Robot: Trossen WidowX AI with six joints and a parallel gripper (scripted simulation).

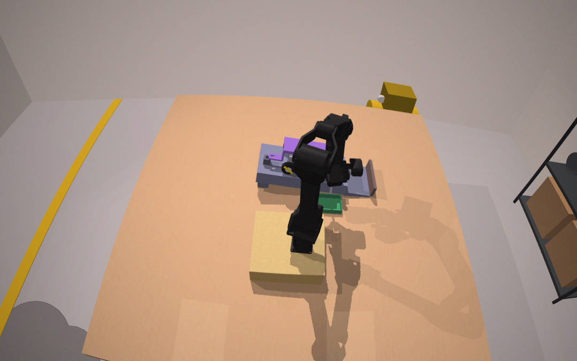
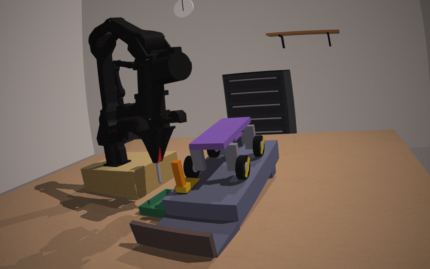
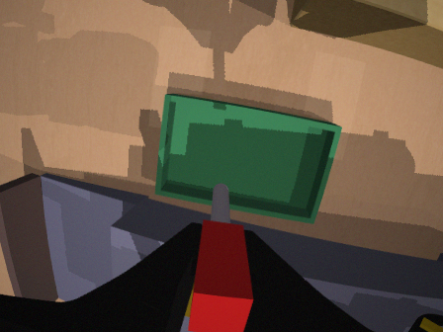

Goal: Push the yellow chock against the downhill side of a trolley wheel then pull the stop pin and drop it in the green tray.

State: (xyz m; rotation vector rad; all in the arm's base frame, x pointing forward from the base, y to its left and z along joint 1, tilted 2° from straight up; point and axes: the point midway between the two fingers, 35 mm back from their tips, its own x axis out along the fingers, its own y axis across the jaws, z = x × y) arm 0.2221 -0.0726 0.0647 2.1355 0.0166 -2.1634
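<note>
The green tray is 1 cm behind my gripper tip, 1 cm to the left of it and 12 cm below it. Round my gripper tip: red-headed stop pin (right at my gripper tip); yellow chock (7 cm ahead, 1 cm to the right, 3 cm below); trolley (11 cm ahead, 10 cm to the left).
</note>
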